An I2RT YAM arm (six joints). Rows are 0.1 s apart.
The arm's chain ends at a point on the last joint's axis. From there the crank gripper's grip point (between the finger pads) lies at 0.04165 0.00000 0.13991 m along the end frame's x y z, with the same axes.
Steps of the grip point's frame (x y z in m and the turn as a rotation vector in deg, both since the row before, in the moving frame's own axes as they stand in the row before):
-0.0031, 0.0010, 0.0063, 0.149, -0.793, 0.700
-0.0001, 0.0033, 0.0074, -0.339, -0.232, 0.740
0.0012, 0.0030, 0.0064, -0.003, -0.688, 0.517
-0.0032, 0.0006, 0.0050, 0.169, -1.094, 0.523
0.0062, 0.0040, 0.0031, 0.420, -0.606, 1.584
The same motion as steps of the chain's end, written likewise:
-0.0012, 0.0009, 0.0057, 0.149, -0.793, 0.700
0.0005, 0.0019, 0.0072, -0.339, -0.232, 0.740
0.0029, 0.0026, 0.0059, -0.003, -0.688, 0.517
-0.0005, 0.0006, 0.0042, 0.169, -1.094, 0.523
0.0077, 0.0039, 0.0027, 0.420, -0.606, 1.584

